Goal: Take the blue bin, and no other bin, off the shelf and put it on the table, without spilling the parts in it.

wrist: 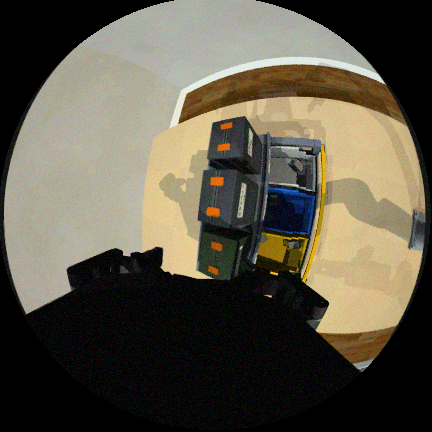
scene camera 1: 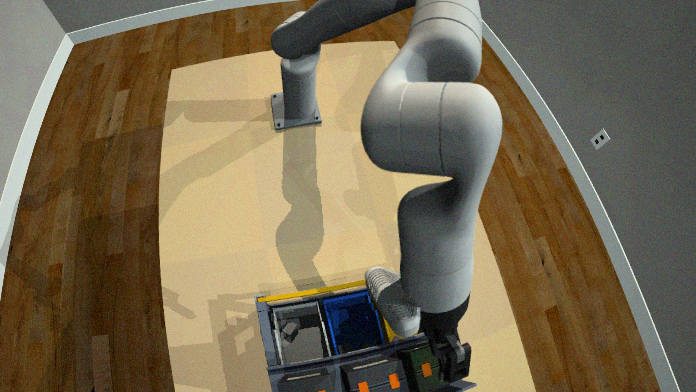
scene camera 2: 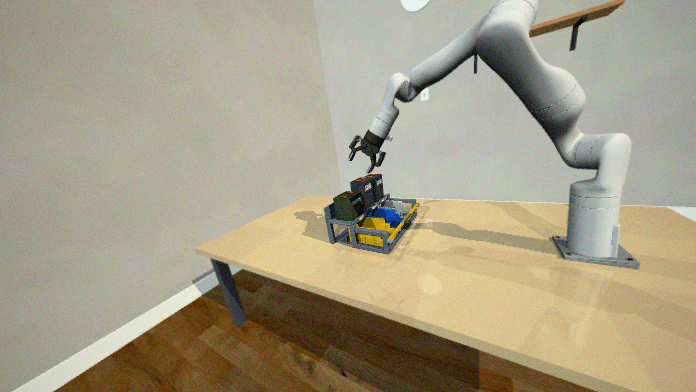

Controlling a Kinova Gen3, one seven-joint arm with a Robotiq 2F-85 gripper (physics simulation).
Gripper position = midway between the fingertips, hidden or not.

Observation:
My gripper (scene camera 1: pixel 433 351) is open, with nothing in its grasp. Also in view: a blue bin (scene camera 1: pixel 351 318), a yellow bin (wrist: pixel 274 254) and a grey bin (scene camera 1: pixel 308 341).
The blue bin shows as well in the wrist view (wrist: pixel 293 213). The grey bin is seen too in the wrist view (wrist: pixel 282 174). My gripper shows as well in the wrist view (wrist: pixel 200 262) and in scene camera 2 (scene camera 2: pixel 358 166).

